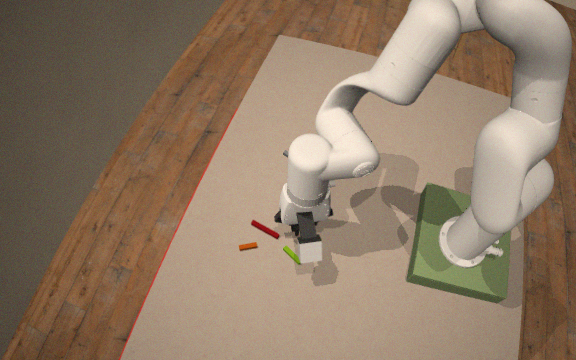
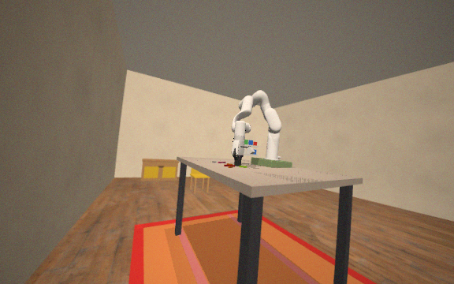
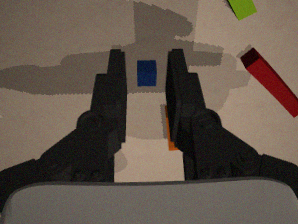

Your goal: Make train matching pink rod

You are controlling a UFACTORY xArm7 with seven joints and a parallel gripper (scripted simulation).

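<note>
My gripper is now 20 mm above the blue rod. Round my hand: lime rod: 70 mm to the left, 20 mm below; then pink rod: 30 mm ahead, 170 mm to the right, 20 mm below; then red rod: 80 mm ahead, 30 mm to the left, 20 mm below.
</note>
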